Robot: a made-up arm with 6 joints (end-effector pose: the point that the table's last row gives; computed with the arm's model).
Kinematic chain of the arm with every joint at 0, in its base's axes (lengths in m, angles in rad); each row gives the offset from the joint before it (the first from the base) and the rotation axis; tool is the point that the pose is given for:
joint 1: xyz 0 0 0.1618 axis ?
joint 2: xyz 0 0.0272 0 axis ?
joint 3: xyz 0 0 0.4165 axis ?
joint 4: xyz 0 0 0.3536 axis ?
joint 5: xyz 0 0 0 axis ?
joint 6: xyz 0 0 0.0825 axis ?
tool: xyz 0 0 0
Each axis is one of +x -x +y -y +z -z.
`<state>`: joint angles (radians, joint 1 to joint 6).
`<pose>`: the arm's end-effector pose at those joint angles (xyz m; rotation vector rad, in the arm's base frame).
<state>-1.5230 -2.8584 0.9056 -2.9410 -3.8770 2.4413</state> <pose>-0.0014 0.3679 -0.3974 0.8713 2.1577 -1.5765</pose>
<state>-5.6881 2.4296 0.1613 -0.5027 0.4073 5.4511</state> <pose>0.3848 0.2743 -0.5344 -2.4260 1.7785 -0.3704</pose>
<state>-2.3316 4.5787 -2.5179 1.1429 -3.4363 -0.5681</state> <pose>0.1562 0.0931 -0.0318 0.7037 1.2531 1.7702</pose>
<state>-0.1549 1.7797 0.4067 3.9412 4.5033 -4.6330</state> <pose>0.6550 -0.0162 -0.1648 -1.4233 2.1942 1.6351</pose>
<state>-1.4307 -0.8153 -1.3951 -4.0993 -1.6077 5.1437</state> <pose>-0.1254 0.6011 0.2762 -0.7021 -0.8499 0.8363</pose>
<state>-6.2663 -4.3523 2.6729 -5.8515 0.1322 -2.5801</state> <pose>-0.0446 0.0310 -0.0223 1.6039 -0.9065 -1.6565</pose>
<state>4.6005 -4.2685 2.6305 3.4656 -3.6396 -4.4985</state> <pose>0.0036 -0.0992 -0.0732 -0.1702 -2.4410 1.5807</pose>
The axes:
joint 1: +z
joint 2: +y
joint 3: +y
joint 4: +z
joint 5: +y
joint 6: +z

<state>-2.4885 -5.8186 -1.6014 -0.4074 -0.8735 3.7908</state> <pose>0.1959 0.0841 0.6524 -0.0670 1.9660 0.3772</pose>
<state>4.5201 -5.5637 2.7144 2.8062 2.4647 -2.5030</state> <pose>-0.0021 -0.2419 0.1840 0.8855 0.4161 -0.6938</pose>
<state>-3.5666 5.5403 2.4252 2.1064 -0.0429 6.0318</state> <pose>-0.1479 0.0404 0.4182 0.7592 -1.7258 -1.2678</pose>
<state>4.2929 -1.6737 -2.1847 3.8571 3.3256 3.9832</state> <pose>0.1332 0.2076 -0.0939 -0.9301 -0.3685 -1.7750</pose>
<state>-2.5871 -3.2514 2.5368 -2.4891 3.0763 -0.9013</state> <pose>0.1277 0.0509 -0.0501 2.1986 -1.2705 -0.4623</pose>
